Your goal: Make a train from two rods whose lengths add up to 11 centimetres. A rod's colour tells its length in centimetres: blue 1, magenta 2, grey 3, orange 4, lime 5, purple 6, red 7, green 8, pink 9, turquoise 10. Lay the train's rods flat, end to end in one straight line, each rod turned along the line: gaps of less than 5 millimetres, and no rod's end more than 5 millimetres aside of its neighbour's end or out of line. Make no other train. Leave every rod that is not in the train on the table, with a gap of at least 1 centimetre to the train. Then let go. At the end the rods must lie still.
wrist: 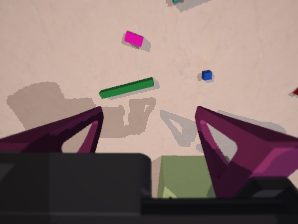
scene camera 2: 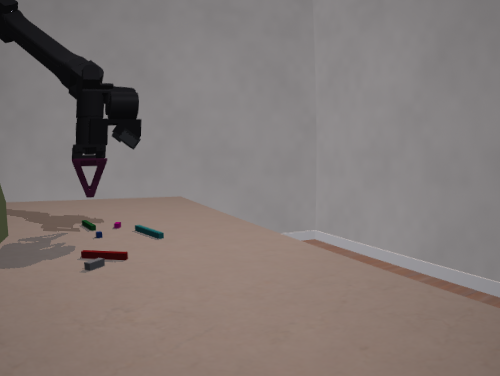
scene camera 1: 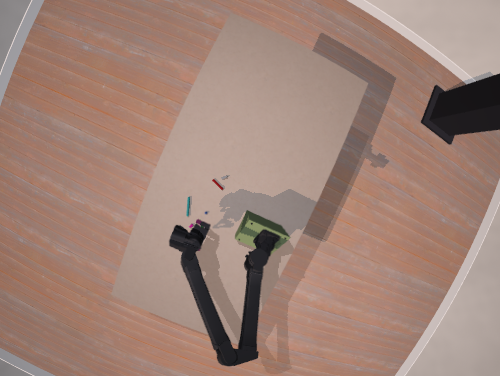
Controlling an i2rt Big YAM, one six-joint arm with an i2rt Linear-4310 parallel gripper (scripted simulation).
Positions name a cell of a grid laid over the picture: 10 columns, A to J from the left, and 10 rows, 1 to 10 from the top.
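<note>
What I can see here is my gripper (scene camera 2: B6), and the wrist view gives me that same gripper (wrist: F5) as well.
</note>
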